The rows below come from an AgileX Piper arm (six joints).
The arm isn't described. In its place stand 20 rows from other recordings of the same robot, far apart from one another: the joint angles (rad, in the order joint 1, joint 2, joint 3, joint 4, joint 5, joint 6), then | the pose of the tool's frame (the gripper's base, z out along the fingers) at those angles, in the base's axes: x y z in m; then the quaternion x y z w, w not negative.
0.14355 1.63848 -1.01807 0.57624 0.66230 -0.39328 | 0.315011 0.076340 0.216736 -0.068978 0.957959 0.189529 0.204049
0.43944 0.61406 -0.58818 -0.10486 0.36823 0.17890 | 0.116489 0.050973 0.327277 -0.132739 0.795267 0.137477 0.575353
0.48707 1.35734 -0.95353 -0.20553 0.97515 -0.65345 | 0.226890 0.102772 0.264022 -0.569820 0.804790 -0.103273 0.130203
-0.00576 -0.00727 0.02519 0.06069 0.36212 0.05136 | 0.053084 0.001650 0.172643 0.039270 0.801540 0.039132 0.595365
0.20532 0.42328 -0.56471 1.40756 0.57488 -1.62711 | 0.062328 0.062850 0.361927 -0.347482 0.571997 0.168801 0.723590
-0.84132 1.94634 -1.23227 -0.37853 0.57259 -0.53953 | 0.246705 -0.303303 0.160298 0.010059 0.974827 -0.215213 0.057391
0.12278 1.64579 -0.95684 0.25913 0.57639 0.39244 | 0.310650 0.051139 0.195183 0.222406 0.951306 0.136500 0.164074
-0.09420 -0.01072 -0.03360 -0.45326 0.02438 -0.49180 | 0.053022 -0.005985 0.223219 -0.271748 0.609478 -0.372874 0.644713
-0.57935 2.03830 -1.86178 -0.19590 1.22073 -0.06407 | 0.356628 -0.253204 0.270931 0.230817 0.959622 -0.131456 0.092567
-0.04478 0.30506 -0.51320 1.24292 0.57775 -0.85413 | 0.055370 0.044617 0.345547 -0.073011 0.675934 0.280672 0.677500
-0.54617 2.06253 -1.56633 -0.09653 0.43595 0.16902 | 0.396850 -0.245558 0.206261 0.295318 0.886484 -0.100432 0.341830
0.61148 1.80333 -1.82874 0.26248 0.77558 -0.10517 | 0.335080 0.255123 0.385087 -0.271462 0.849778 0.228264 0.389975
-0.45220 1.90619 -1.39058 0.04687 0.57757 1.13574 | 0.374636 -0.179400 0.215970 0.695422 0.662162 0.110103 0.256530
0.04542 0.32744 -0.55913 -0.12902 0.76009 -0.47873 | 0.058666 -0.005409 0.311517 -0.233550 0.810090 -0.175884 0.508206
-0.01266 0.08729 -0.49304 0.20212 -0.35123 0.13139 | -0.006791 -0.006200 0.391573 0.091380 0.347880 0.131251 0.923798
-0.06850 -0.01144 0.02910 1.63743 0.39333 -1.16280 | 0.051743 0.031332 0.205895 0.039540 0.673511 0.276676 0.684303
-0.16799 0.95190 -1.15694 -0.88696 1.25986 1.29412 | 0.130583 -0.090261 0.424326 0.572864 0.644780 -0.219613 0.455912
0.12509 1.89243 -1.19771 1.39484 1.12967 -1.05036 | 0.355035 0.126301 0.219622 -0.155959 0.813954 0.525950 0.191132
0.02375 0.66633 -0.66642 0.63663 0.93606 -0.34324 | 0.107579 0.046129 0.317679 -0.078950 0.889061 0.244115 0.379137
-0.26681 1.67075 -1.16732 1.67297 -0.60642 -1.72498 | 0.344352 -0.147606 0.283795 0.248676 0.794263 -0.324366 0.449547
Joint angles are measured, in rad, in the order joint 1, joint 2, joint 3, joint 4, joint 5, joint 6. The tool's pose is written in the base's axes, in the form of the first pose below.
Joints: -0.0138 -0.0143 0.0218 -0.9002 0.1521 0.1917
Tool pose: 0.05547 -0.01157 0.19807 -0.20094 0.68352 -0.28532 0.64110
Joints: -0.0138 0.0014 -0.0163 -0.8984 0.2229 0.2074
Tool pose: 0.05420 -0.01649 0.20602 -0.17737 0.69809 -0.29331 0.62864
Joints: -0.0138 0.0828 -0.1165 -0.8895 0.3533 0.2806
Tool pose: 0.05483 -0.02522 0.22752 -0.11798 0.73325 -0.28942 0.60387
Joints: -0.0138 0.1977 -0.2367 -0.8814 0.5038 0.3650
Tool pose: 0.05878 -0.03471 0.25201 -0.04902 0.77123 -0.28562 0.56677
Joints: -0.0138 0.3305 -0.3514 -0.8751 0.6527 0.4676
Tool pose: 0.06743 -0.04336 0.27267 0.02598 0.80620 -0.27944 0.52085
